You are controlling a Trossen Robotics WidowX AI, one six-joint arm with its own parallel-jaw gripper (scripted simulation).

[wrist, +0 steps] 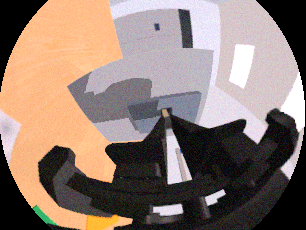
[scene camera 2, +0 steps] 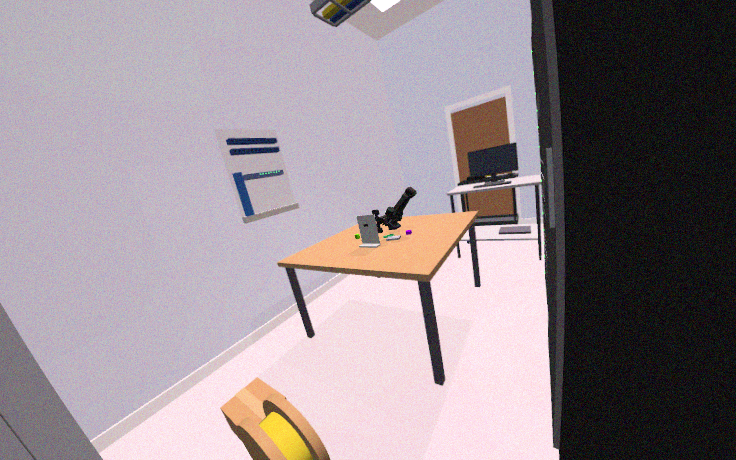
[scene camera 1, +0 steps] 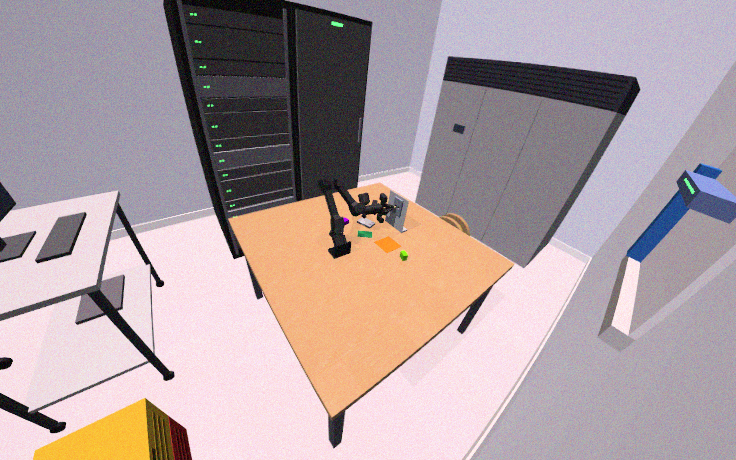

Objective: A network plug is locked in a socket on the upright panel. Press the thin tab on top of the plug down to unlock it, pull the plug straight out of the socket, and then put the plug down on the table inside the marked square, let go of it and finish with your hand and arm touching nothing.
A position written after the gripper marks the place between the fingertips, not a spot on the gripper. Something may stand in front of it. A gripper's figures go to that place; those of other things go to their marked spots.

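The gripper (wrist: 166, 118) is 0.10 m from the lens, while a grey upright panel (wrist: 123, 99) stands 0.12 m from the lens.
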